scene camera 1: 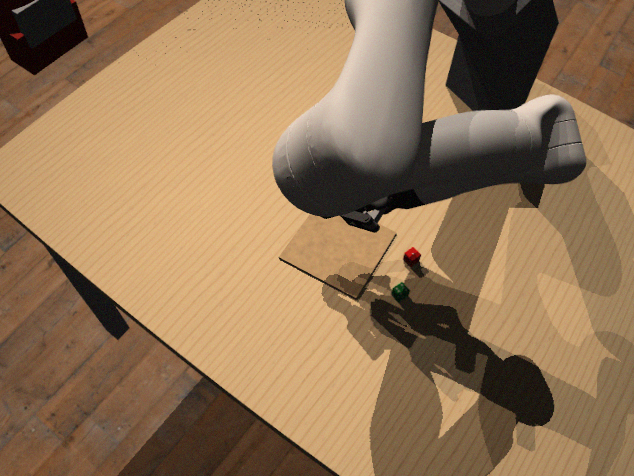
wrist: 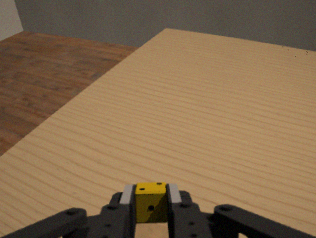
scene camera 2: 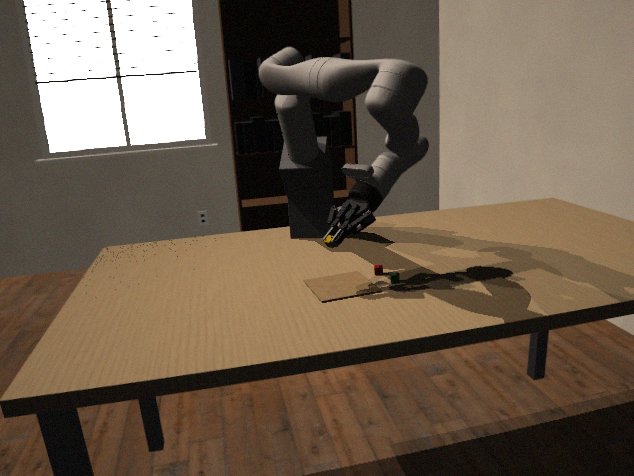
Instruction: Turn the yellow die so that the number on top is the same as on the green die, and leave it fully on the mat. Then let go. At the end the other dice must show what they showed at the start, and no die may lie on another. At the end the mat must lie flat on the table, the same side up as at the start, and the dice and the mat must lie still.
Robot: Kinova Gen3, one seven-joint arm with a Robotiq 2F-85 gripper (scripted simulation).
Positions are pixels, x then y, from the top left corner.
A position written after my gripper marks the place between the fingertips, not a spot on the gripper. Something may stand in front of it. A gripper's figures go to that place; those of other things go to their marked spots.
Labels:
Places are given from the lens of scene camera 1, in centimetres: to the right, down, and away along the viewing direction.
my gripper [scene camera 1: 319, 205]: 0, -5, 81
brown mat [scene camera 1: 343, 256]: 4, 3, 90

